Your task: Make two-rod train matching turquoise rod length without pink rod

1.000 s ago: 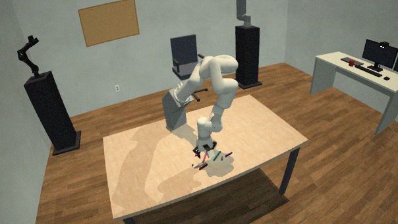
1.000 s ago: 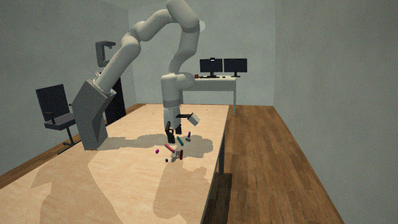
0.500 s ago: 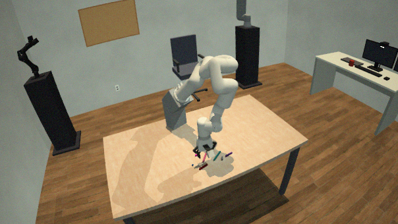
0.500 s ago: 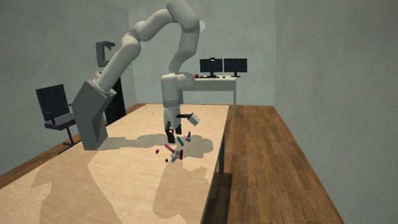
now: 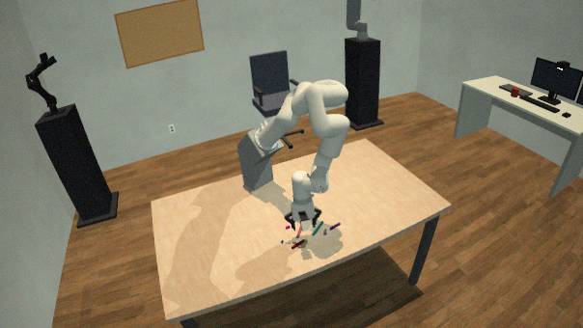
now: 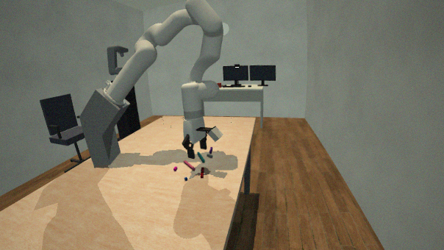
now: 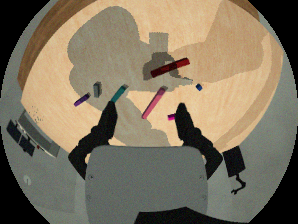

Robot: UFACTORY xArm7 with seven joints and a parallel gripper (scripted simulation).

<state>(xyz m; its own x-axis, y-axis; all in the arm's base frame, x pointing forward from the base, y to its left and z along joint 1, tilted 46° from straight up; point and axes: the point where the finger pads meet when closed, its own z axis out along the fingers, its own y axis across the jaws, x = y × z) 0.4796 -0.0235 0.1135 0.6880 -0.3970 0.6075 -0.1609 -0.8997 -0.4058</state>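
Right now the grey rod is 20 mm ahead of my hand, 100 mm to the left of it and 70 mm below it. Round my hand: pink rod 50 mm behind, 70 mm below; turquoise rod 20 mm behind, 80 mm to the left, 70 mm below; red rod 30 mm ahead, 50 mm to the right, 70 mm below.
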